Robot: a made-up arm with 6 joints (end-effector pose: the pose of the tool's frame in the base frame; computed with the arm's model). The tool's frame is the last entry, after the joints.
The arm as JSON. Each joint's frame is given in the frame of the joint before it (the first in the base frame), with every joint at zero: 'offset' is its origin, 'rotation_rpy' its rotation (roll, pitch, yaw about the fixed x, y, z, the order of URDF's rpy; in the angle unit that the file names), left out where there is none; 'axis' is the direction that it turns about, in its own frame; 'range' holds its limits. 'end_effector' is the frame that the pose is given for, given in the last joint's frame.
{
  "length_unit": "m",
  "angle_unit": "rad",
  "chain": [
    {
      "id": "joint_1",
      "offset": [
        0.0,
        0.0,
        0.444
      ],
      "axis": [
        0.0,
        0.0,
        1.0
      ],
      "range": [
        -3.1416,
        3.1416
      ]
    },
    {
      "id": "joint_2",
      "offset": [
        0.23,
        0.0,
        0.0
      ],
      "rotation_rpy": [
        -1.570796,
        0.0,
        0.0
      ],
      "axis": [
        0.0,
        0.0,
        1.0
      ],
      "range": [
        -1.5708,
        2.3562
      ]
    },
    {
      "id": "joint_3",
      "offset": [
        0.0,
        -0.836,
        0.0
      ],
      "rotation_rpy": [
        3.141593,
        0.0,
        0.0
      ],
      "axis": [
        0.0,
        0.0,
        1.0
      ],
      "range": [
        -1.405,
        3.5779
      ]
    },
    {
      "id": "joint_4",
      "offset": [
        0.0,
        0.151,
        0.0
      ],
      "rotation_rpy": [
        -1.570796,
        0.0,
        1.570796
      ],
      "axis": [
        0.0,
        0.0,
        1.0
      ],
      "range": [
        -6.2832,
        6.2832
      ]
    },
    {
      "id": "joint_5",
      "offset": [
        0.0,
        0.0,
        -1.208
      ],
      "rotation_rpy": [
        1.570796,
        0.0,
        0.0
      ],
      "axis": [
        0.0,
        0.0,
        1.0
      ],
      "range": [
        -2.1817,
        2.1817
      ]
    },
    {
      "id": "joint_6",
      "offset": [
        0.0,
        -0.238,
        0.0
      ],
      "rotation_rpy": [
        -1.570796,
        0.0,
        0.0
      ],
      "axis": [
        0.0,
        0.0,
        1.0
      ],
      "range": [
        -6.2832,
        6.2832
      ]
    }
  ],
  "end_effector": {
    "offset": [
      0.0,
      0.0,
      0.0
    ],
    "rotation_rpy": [
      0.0,
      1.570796,
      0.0
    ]
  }
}
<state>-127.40 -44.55 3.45 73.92 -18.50 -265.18</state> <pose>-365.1 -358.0 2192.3 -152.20 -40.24 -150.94</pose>
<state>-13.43 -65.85 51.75 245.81 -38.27 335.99</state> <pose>-1297.8 448.1 1924.2 -7.19 -35.32 122.75</pose>
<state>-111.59 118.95 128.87 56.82 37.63 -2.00</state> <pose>-732.3 -2181.0 507.0 -66.68 -27.75 -76.32</pose>
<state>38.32 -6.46 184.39 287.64 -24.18 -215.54</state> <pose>-1031.1 -696.5 887.1 105.11 2.86 -164.69</pose>
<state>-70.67 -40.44 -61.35 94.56 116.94 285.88</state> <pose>452.2 -650.3 812.9 4.82 -5.48 46.11</pose>
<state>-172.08 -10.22 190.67 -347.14 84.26 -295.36</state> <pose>931.4 76.4 470.7 -26.38 70.38 -130.82</pose>
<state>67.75 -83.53 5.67 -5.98 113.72 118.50</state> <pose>-339.8 -890.5 1655.5 61.41 22.92 -106.31</pose>
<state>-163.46 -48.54 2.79 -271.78 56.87 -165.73</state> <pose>-247.0 -281.2 2140.4 29.89 -26.29 -94.45</pose>
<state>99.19 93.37 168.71 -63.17 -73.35 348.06</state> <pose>-415.0 1291.3 1641.7 25.18 -9.66 159.33</pose>
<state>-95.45 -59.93 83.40 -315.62 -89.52 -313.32</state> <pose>-27.7 1461.8 1600.8 -3.24 -35.33 -154.46</pose>
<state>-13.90 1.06 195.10 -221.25 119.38 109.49</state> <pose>-757.7 328.4 1019.9 -6.60 -48.99 47.21</pose>
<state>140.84 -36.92 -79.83 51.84 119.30 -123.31</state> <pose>-659.3 326.5 573.7 66.19 -46.71 -129.86</pose>
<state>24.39 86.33 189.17 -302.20 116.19 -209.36</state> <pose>436.3 396.2 1514.0 16.48 32.45 140.25</pose>
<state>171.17 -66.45 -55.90 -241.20 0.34 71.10</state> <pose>-847.7 130.4 1190.6 170.04 -10.39 171.47</pose>
